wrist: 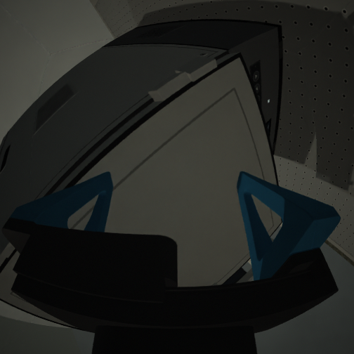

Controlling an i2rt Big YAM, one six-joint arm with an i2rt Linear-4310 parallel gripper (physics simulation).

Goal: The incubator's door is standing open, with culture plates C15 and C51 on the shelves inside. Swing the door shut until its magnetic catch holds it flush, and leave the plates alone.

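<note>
The incubator (115, 85) is a dark grey box across the upper left of the wrist view. Its door (175, 145) is a paler panel with a thin inset outline, filling the middle of the view. Light hinge-like pieces (170, 89) sit along the door's upper left edge, beside a dark seam. The door's exact angle to the body is hard to tell. My gripper (174, 178) is open, with its blue fingers wide apart and the door's face showing between them; whether a fingertip touches it cannot be told. Plates C15 and C51 and the shelves do not show.
A dark face with small round controls (256, 76) and a tiny light shows beyond the door's right edge. A perforated panel (322, 65) stands behind at the right. My gripper's dark body hides the door's lower left part.
</note>
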